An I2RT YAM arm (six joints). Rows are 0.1 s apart.
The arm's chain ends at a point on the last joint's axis. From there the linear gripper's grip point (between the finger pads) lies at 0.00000 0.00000 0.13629 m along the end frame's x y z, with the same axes.
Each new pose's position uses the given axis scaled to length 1; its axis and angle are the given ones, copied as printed.
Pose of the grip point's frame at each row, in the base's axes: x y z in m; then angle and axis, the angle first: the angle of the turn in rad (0 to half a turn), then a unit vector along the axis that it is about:
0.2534 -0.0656 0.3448 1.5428 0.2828 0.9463 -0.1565
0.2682 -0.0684 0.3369 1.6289 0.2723 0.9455 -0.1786
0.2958 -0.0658 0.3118 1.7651 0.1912 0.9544 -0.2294
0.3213 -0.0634 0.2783 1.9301 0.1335 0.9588 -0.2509
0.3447 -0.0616 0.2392 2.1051 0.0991 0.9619 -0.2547
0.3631 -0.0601 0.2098 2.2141 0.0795 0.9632 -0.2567
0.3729 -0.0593 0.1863 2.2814 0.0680 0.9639 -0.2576
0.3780 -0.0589 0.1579 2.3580 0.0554 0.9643 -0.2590
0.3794 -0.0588 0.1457 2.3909 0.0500 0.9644 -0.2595
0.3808 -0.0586 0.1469 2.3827 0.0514 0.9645 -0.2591
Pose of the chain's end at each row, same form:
0.1303 -0.0075 0.3377 1.5428 0.2828 0.9463 -0.1565
0.1466 -0.0070 0.3402 1.6289 0.2723 0.9455 -0.1786
0.1753 -0.0046 0.3296 1.7651 0.1912 0.9544 -0.2294
0.2051 -0.0021 0.3146 1.9301 0.1335 0.9588 -0.2509
0.2371 0.0004 0.2953 2.1051 0.0991 0.9619 -0.2547
0.2625 0.0025 0.2772 2.2141 0.0795 0.9632 -0.2567
0.2773 0.0036 0.2603 2.2814 0.0680 0.9639 -0.2576
0.2886 0.0046 0.2388 2.3580 0.0554 0.9643 -0.2590
0.2928 0.0049 0.2295 2.3909 0.0500 0.9644 -0.2595
0.2935 0.0050 0.2300 2.3827 0.0514 0.9645 -0.2591

